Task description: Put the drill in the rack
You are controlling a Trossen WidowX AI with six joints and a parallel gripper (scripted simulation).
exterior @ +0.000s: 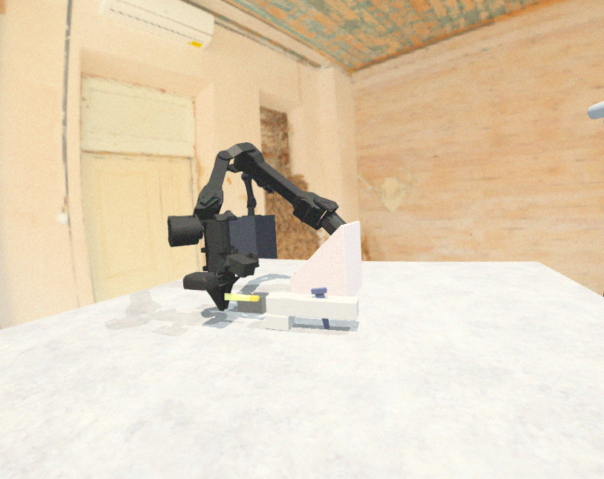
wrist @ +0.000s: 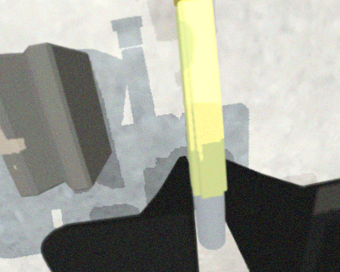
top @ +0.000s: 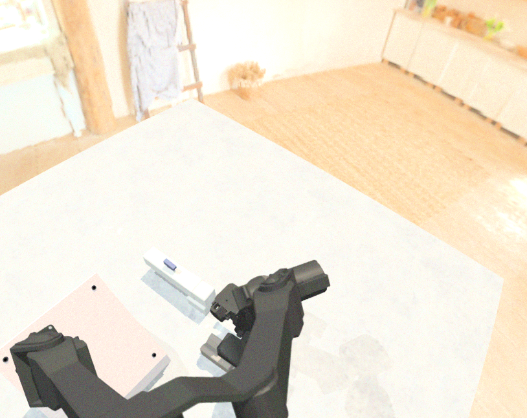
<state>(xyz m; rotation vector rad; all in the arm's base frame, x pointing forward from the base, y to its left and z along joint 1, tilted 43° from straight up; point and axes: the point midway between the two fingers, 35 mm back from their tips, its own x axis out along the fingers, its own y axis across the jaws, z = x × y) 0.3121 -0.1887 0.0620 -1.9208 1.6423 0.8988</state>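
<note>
The drill lies 40 mm to the left of my gripper tip, 30 mm above it and 10 mm behind it. Round my gripper tip: white block: 200 mm to the left, 40 mm behind, 20 mm above; then grey rack: 80 mm behind, 20 mm to the left; then blue key: 230 mm to the left, 40 mm behind, 30 mm above.
</note>
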